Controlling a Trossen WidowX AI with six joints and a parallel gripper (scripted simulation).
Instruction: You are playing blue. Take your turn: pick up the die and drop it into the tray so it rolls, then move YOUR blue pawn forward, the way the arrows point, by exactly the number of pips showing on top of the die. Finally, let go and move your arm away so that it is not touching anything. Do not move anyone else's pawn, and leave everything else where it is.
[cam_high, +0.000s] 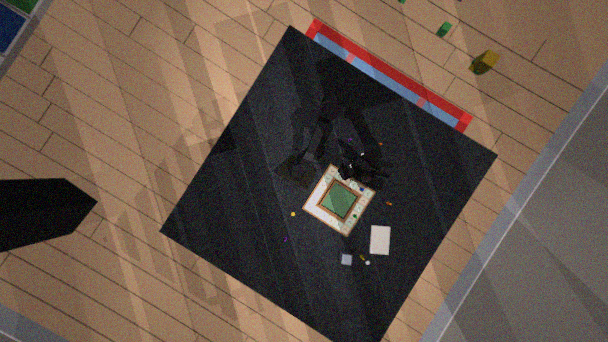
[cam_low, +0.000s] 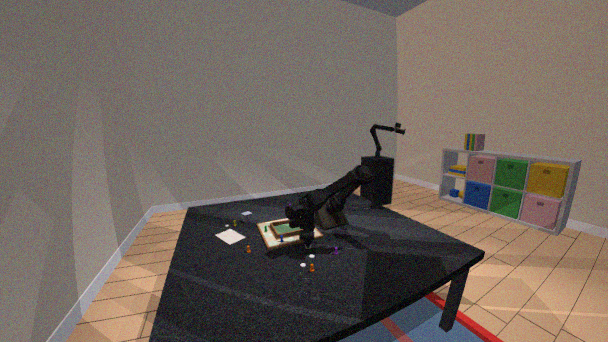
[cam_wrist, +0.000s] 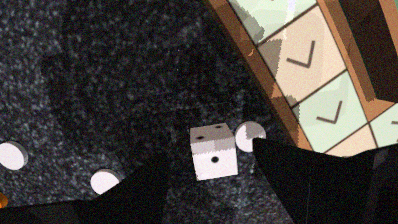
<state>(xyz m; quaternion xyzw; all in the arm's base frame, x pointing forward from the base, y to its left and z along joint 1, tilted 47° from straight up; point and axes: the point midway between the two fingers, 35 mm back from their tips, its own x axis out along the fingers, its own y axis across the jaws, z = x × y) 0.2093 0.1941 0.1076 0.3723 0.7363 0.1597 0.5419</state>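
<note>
Now: the blue pawn 11 cm ahead of my gripper tip, 7 cm to the right of it and 1 cm above it. Also, from my gripper tip: white die right at my gripper tip; green pawn 17 cm ahead, 21 cm to the right, 1 cm above; white block 36 cm ahead, 23 cm to the right, 1 cm below.
</note>
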